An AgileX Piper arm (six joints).
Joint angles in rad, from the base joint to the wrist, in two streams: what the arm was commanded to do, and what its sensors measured. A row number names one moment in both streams.
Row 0, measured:
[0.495 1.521 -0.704 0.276 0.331 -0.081]
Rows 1 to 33, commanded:
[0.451 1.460 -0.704 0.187 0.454 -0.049]
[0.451 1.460 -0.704 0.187 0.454 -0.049]
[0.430 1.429 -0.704 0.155 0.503 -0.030]
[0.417 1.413 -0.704 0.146 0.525 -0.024]
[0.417 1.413 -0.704 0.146 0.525 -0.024]
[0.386 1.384 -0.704 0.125 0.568 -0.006]
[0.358 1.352 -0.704 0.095 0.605 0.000]
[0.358 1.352 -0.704 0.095 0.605 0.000]
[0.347 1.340 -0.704 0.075 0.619 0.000]
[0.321 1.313 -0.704 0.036 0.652 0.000]
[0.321 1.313 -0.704 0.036 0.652 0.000]
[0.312 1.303 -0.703 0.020 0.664 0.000]
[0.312 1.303 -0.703 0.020 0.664 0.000]
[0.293 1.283 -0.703 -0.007 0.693 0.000]
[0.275 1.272 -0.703 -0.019 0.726 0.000]
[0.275 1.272 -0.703 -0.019 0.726 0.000]
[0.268 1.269 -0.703 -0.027 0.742 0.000]
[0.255 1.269 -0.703 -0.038 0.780 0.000]
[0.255 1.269 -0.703 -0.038 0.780 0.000]
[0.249 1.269 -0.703 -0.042 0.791 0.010]
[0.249 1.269 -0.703 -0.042 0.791 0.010]
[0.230 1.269 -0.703 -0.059 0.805 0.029]
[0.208 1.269 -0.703 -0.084 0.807 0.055]
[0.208 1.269 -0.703 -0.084 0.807 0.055]
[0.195 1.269 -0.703 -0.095 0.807 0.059]
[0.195 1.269 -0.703 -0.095 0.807 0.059]
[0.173 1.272 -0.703 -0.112 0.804 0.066]
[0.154 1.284 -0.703 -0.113 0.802 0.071]
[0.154 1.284 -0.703 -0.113 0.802 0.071]
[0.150 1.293 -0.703 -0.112 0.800 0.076]
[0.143 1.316 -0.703 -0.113 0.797 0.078]
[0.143 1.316 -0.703 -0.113 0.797 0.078]
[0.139 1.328 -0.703 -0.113 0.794 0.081]
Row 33, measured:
[0.148 1.309 -0.703 -0.104 0.797 0.071]
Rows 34 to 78, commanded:
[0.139 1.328 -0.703 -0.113 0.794 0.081]
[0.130 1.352 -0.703 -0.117 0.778 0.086]
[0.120 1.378 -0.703 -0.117 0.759 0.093]
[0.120 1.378 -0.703 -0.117 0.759 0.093]
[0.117 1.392 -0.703 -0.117 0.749 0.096]
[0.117 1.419 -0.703 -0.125 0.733 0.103]
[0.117 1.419 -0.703 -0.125 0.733 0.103]
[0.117 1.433 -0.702 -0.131 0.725 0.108]
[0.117 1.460 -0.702 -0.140 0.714 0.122]
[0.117 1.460 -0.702 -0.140 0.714 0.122]
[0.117 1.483 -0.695 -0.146 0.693 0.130]
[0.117 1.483 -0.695 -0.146 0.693 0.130]
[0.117 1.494 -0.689 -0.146 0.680 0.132]
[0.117 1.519 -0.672 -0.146 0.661 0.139]
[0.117 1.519 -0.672 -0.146 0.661 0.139]
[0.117 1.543 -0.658 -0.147 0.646 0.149]
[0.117 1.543 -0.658 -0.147 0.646 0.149]
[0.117 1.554 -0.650 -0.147 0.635 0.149]
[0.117 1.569 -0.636 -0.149 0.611 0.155]
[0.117 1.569 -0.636 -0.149 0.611 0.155]
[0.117 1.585 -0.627 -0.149 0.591 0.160]
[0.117 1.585 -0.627 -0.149 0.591 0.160]
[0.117 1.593 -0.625 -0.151 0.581 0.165]
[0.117 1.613 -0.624 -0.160 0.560 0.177]
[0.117 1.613 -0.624 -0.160 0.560 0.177]
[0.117 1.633 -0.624 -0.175 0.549 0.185]
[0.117 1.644 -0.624 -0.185 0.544 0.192]
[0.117 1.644 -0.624 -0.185 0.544 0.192]
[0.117 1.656 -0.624 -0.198 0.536 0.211]
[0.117 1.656 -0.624 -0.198 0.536 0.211]
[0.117 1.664 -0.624 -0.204 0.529 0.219]
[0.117 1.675 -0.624 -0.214 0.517 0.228]
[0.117 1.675 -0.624 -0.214 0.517 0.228]
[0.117 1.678 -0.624 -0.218 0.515 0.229]
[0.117 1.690 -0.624 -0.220 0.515 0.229]
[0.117 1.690 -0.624 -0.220 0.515 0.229]
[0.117 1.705 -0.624 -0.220 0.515 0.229]
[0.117 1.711 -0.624 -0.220 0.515 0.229]
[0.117 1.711 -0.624 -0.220 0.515 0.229]
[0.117 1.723 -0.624 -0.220 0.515 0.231]
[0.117 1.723 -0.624 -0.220 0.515 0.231]
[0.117 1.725 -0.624 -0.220 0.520 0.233]
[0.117 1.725 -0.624 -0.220 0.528 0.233]
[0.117 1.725 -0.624 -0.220 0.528 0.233]
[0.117 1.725 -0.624 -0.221 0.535 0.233]
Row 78, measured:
[0.125 1.719 -0.630 -0.207 0.517 0.224]
